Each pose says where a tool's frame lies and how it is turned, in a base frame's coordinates. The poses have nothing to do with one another.
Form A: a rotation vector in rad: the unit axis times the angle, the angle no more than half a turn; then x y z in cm.
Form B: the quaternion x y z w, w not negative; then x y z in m. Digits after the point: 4 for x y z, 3 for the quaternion.
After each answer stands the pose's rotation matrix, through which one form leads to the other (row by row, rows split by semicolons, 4 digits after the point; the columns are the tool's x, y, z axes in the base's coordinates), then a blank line. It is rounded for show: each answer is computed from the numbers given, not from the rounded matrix.
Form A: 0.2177 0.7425 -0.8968 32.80 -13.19 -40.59
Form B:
0.103 0.350 -0.423 0.830 0.3280 -0.1319 -0.4059
0.3978 0.7731 0.4939; -0.6295 0.6217 -0.4660; -0.6674 -0.1255 0.7341

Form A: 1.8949 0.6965 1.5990 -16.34 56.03 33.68
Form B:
0.706 0.260 0.596 0.279 -0.1634 0.5603 0.3368
0.1543 0.0339 0.9874; 0.7000 -0.7091 -0.0851; 0.6973 0.7043 -0.1331

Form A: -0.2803 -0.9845 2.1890 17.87 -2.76 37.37
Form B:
-0.108 -0.381 0.847 0.355 0.1787 -0.0276 0.3737
-0.7249 -0.5181 -0.4539; 0.6834 -0.4582 -0.5683; 0.0865 -0.7222 0.6863

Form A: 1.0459 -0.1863 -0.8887 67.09 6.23 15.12
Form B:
0.482 -0.086 -0.410 0.770 0.6709 0.0623 0.1512
0.6496 0.5478 -0.5272; -0.7134 0.1994 -0.6718; -0.2628 0.8125 0.5203

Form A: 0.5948 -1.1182 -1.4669 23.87 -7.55 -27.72
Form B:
0.253 -0.476 -0.624 0.566 0.2387 -0.0755 -0.2772
-0.2310 0.4658 -0.8542; -0.9471 0.0934 0.3071; 0.2228 0.8800 0.4196

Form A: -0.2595 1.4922 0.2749 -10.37 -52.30 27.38
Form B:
-0.117 0.675 0.124 0.718 -0.1037 -0.5230 0.2738
0.0590 -0.3368 0.9397; 0.0202 0.9416 0.3362; -0.9981 -0.0008 0.0623

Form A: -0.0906 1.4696 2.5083 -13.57 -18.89 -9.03
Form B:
-0.031 0.502 0.857 0.116 -0.1357 -0.1889 -0.0903
-0.9710 -0.2302 0.0637; 0.1681 -0.4693 0.8669; -0.1697 0.8525 0.4944

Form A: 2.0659 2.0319 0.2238 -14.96 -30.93 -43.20
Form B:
0.706 0.694 0.076 0.117 -0.1496 -0.3093 -0.4320
0.0242 0.9623 0.2709; 0.9982 -0.0083 -0.0595; -0.0550 0.2719 -0.9608

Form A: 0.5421 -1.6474 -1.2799 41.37 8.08 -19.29
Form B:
0.222 -0.673 -0.523 0.473 0.4137 0.0808 -0.1929
-0.4537 0.1969 -0.8691; -0.7935 0.3546 0.4946; 0.4056 0.9140 -0.0047

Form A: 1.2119 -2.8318 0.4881 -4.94 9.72 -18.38
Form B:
0.389 -0.908 0.156 0.011 -0.0494 0.0972 -0.1838
-0.6978 -0.7092 0.1008; -0.7020 0.6490 -0.2931; 0.1424 -0.2753 -0.9508

